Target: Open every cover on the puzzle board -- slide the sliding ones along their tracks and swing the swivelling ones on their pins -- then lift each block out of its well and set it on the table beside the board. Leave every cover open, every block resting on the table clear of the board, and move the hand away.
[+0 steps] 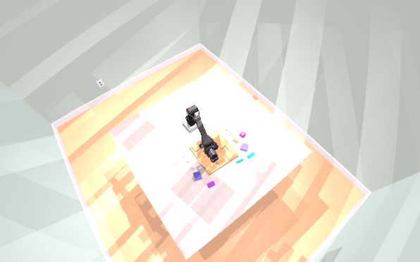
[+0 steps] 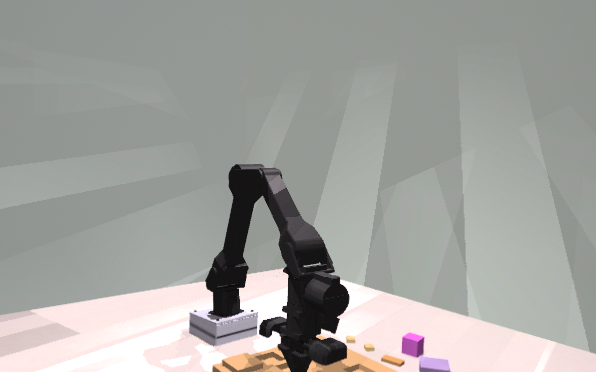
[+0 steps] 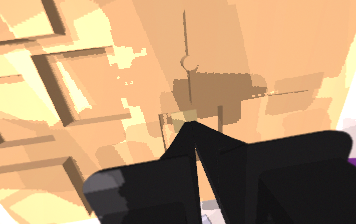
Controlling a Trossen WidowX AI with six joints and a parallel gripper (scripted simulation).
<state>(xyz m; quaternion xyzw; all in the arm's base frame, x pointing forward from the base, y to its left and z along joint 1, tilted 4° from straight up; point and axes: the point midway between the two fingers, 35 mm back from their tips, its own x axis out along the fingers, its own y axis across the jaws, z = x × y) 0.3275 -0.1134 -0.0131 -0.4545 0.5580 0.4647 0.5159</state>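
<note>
Right now the puzzle board is 1 cm behind my gripper tip, 5 cm to the left of it and 1 cm below it. Round my gripper tip: blue-violet block: 5 cm ahead, 18 cm to the right, 1 cm below; then magenta block: 17 cm ahead, 15 cm to the right, 2 cm below; then small orange piece: 5 cm ahead, 27 cm to the left, 2 cm below.
</note>
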